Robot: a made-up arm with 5 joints.
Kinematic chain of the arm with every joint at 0, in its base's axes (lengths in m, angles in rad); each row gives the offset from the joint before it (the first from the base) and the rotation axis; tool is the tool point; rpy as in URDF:
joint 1: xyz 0 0 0.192 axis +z
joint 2: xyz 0 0 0 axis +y
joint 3: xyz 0.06 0 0.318 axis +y
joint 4: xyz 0.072 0 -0.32 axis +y
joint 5: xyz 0.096 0 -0.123 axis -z
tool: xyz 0 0 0 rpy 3.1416 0 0
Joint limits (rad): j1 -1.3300..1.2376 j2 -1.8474..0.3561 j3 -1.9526..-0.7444 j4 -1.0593..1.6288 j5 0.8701..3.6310
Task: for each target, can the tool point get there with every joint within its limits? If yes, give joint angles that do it. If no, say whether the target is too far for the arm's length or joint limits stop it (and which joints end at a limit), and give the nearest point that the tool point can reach.
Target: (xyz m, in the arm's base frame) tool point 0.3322 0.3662 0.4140
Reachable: yes | joints 0.8340 0.1299 -0.8867 -0.8278 1.9471
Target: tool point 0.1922 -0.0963 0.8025
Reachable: yes | joints -0.4646 -0.6320 -1.5711 0.8209 2.2314
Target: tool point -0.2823 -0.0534 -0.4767
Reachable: no: joint limits stop it (at a limit: joint 1, joint 2, joint 3) | nearest point 0.0668 -0.2719 0.0633 | short by 0.679 m
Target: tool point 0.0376 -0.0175 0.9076
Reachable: yes | joints -0.4355 -0.5241 -1.7508 -0.5206 1.5400
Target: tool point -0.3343 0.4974 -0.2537
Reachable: no: joint limits stop it (at a limit: joint 2, joint 3, joint 4) | nearest point -0.3808 0.5666 0.2590 | short by 0.519 m
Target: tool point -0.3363 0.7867 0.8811
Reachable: no: too far | nearest point -0.2322 0.5432 0.6678 | short by 0.340 m
